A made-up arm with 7 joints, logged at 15 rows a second.
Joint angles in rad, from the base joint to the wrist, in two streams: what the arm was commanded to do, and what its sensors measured. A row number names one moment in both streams.
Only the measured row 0 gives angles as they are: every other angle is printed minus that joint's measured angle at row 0.
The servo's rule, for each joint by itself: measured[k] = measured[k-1] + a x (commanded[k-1-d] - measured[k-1]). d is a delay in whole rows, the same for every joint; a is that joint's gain. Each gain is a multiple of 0.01, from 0.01 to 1. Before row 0 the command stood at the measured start. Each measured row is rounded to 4 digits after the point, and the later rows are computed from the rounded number. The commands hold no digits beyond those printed.
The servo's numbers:
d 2
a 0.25 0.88 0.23 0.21 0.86 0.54 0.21
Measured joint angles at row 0:
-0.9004 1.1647 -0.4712 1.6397 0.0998 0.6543 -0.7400
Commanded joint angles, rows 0 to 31:
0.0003 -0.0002 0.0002 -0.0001 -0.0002 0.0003 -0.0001
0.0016 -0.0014 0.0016 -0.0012 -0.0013 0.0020 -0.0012
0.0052 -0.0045 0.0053 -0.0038 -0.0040 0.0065 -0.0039
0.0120 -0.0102 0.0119 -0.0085 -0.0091 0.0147 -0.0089
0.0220 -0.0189 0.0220 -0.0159 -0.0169 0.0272 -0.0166
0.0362 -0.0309 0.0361 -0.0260 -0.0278 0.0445 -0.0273
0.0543 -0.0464 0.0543 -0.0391 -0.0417 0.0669 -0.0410
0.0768 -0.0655 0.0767 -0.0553 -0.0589 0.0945 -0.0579
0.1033 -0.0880 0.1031 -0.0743 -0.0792 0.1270 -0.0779
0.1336 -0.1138 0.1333 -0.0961 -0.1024 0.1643 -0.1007
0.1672 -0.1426 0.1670 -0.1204 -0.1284 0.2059 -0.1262
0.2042 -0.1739 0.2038 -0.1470 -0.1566 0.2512 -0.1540
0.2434 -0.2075 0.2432 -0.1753 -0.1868 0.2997 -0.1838
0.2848 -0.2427 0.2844 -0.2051 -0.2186 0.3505 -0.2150
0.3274 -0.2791 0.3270 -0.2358 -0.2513 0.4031 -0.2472
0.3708 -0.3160 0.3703 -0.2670 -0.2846 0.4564 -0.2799
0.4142 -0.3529 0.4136 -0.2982 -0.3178 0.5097 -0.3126
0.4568 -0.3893 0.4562 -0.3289 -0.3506 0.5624 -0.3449
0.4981 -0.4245 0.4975 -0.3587 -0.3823 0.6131 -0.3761
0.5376 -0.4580 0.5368 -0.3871 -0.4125 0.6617 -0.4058
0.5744 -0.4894 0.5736 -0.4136 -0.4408 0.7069 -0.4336
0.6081 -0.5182 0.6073 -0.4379 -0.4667 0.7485 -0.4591
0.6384 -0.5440 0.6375 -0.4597 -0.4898 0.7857 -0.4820
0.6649 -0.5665 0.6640 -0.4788 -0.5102 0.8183 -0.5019
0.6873 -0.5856 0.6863 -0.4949 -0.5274 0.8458 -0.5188
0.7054 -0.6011 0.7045 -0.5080 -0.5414 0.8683 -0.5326
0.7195 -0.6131 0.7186 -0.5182 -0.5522 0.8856 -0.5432
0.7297 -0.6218 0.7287 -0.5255 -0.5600 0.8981 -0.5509
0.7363 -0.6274 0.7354 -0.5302 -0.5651 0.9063 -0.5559
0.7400 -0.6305 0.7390 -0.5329 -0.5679 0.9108 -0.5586
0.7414 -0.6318 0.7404 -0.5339 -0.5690 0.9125 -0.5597
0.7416 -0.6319 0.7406 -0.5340 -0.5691 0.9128 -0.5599
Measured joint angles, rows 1 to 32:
0.0000 0.0000 0.0000 0.0000 0.0000 0.0000 0.0000
0.0000 0.0000 0.0000 0.0000 0.0000 0.0000 0.0000
0.0001 -0.0002 0.0000 0.0000 -0.0002 0.0002 0.0000
0.0005 -0.0013 0.0004 -0.0003 -0.0011 0.0012 -0.0003
0.0017 -0.0041 0.0015 -0.0010 -0.0036 0.0041 -0.0011
0.0043 -0.0095 0.0039 -0.0026 -0.0083 0.0098 -0.0027
0.0087 -0.0178 0.0081 -0.0054 -0.0157 0.0192 -0.0056
0.0156 -0.0293 0.0145 -0.0097 -0.0261 0.0329 -0.0102
0.0253 -0.0443 0.0237 -0.0159 -0.0395 0.0513 -0.0167
0.0382 -0.0630 0.0359 -0.0242 -0.0562 0.0746 -0.0254
0.0545 -0.0850 0.0514 -0.0347 -0.0760 0.1029 -0.0364
0.0743 -0.1103 0.0702 -0.0476 -0.0987 0.1361 -0.0499
0.0975 -0.1387 0.0925 -0.0629 -0.1242 0.1738 -0.0659
0.1242 -0.1697 0.1181 -0.0806 -0.1521 0.2156 -0.0844
0.1540 -0.2030 0.1469 -0.1005 -0.1819 0.2610 -0.1053
0.1867 -0.2379 0.1785 -0.1225 -0.2135 0.3093 -0.1283
0.2219 -0.2742 0.2127 -0.1463 -0.2460 0.3600 -0.1533
0.2591 -0.3110 0.2489 -0.1716 -0.2792 0.4121 -0.1799
0.2979 -0.3479 0.2868 -0.1982 -0.3124 0.4648 -0.2078
0.3376 -0.3843 0.3258 -0.2256 -0.3453 0.5175 -0.2366
0.3777 -0.4197 0.3653 -0.2536 -0.3771 0.5691 -0.2659
0.4177 -0.4534 0.4047 -0.2816 -0.4075 0.6191 -0.2953
0.4569 -0.4851 0.4435 -0.3093 -0.4361 0.6665 -0.3243
0.4947 -0.5142 0.4812 -0.3363 -0.4624 0.7108 -0.3526
0.5306 -0.5404 0.5171 -0.3622 -0.4860 0.7512 -0.3798
0.5642 -0.5634 0.5509 -0.3867 -0.5068 0.7874 -0.4054
0.5950 -0.5829 0.5820 -0.4094 -0.5245 0.8189 -0.4292
0.6226 -0.5989 0.6102 -0.4301 -0.5390 0.8456 -0.4509
0.6468 -0.6114 0.6351 -0.4486 -0.5504 0.8672 -0.4703
0.6675 -0.6206 0.6566 -0.4647 -0.5587 0.8839 -0.4872
0.6847 -0.6266 0.6747 -0.4785 -0.5642 0.8960 -0.5016
0.6985 -0.6300 0.6895 -0.4899 -0.5674 0.9040 -0.5136

